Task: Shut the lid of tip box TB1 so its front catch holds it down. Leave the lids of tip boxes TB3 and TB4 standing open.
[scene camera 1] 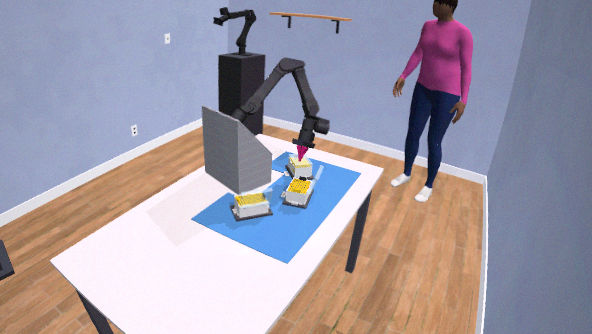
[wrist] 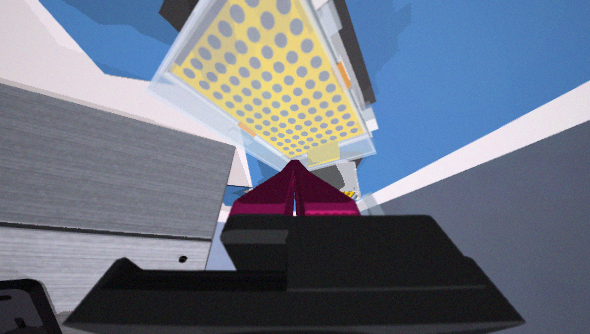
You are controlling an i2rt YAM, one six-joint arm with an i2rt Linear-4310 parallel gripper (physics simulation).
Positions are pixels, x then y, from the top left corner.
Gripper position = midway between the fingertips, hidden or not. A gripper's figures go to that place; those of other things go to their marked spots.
Labels:
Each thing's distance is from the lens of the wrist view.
gripper [wrist: 294, 166]: 0.13 m
lid [wrist: 272, 85]: 0.08 m

